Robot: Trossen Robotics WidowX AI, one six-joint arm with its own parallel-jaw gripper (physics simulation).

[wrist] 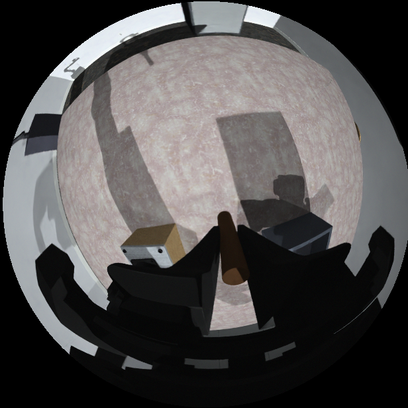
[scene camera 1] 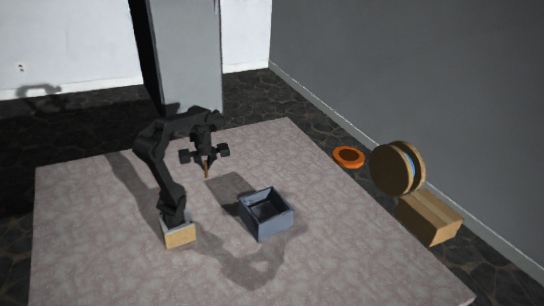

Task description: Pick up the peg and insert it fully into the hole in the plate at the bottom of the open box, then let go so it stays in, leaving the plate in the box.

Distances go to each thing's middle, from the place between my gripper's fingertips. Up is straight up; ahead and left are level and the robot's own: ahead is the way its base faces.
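Blue-grey box (scene camera 1: 262, 230): 14 cm below my hand, 16 cm ahead of it, 21 cm to the right of it. Brown peg (wrist: 234, 270): right at my hand.
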